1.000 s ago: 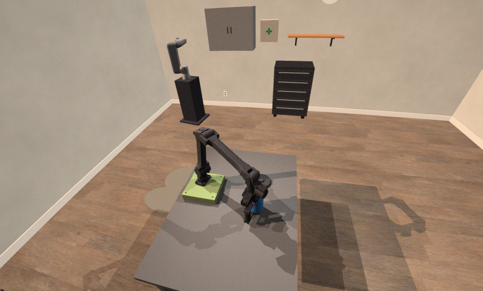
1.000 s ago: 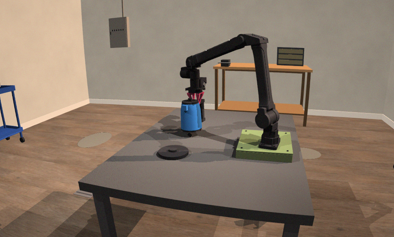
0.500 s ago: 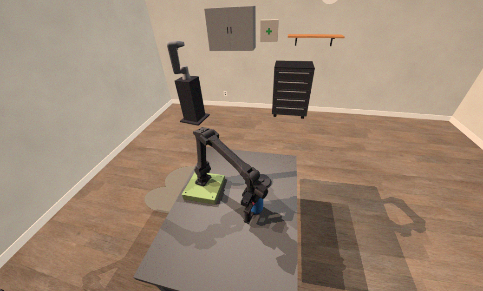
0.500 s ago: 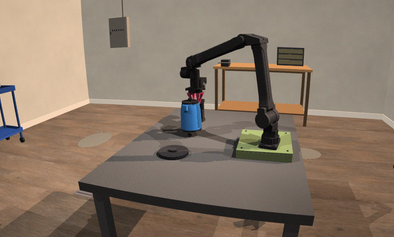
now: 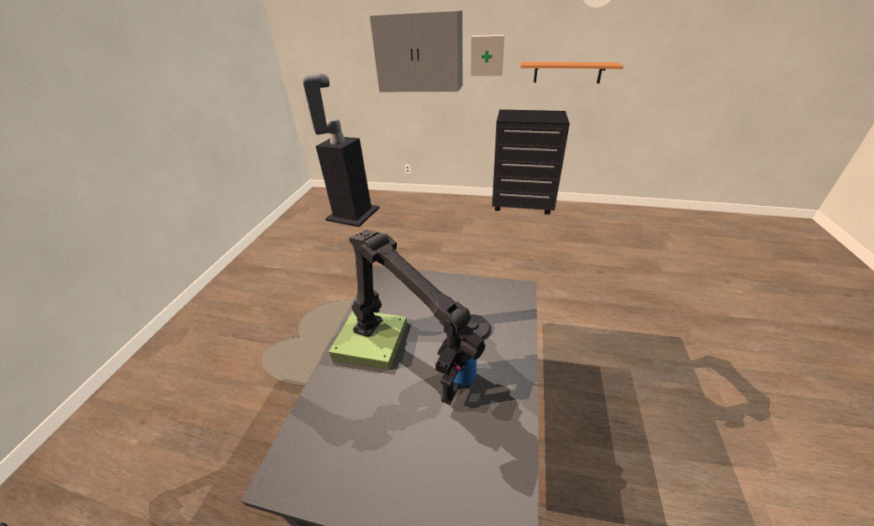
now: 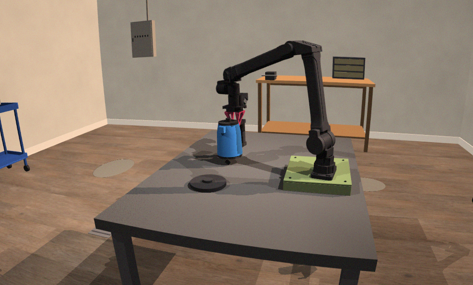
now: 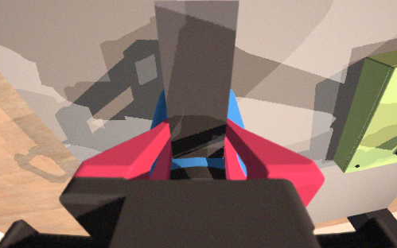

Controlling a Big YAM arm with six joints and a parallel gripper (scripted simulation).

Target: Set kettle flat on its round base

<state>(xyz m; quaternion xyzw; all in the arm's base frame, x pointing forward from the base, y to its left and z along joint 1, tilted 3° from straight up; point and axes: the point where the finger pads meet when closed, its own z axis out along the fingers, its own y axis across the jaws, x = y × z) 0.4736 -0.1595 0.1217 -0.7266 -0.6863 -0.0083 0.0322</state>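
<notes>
Now: the blue kettle 5 cm below my hand and 3 cm to the left of it. Round my hand: round black base: 34 cm to the left, 17 cm below, 4 cm behind.
</notes>
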